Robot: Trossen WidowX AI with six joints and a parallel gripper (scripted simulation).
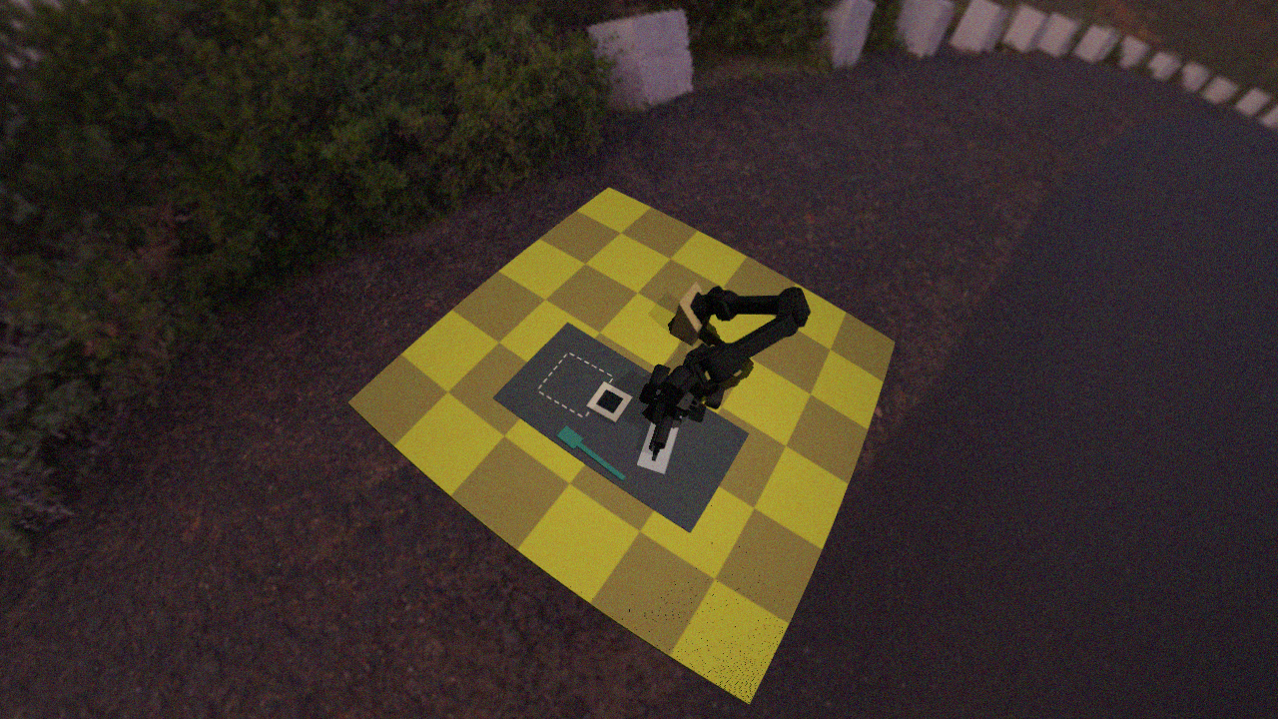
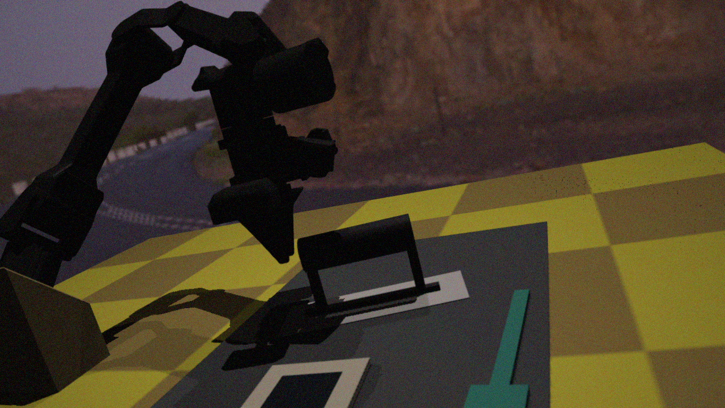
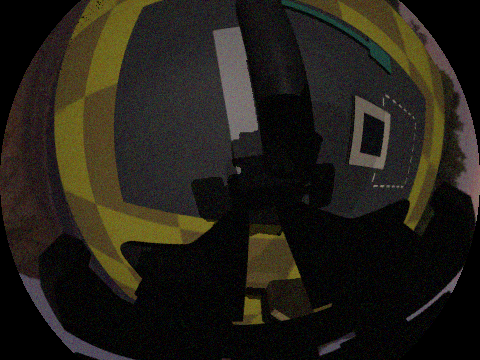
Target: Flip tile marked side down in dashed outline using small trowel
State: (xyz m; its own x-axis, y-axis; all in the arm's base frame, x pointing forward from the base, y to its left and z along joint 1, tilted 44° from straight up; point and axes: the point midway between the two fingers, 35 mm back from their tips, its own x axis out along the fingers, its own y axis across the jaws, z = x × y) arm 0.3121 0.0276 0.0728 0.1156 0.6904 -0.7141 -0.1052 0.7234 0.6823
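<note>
The grey mat is 8 cm ahead of my gripper tip, 13 cm to the right of it and 8 cm below it. Round my gripper tip: tile (6 cm ahead, 18 cm to the right, 6 cm below); then teal trowel (22 cm ahead, 17 cm to the right, 6 cm below).
</note>
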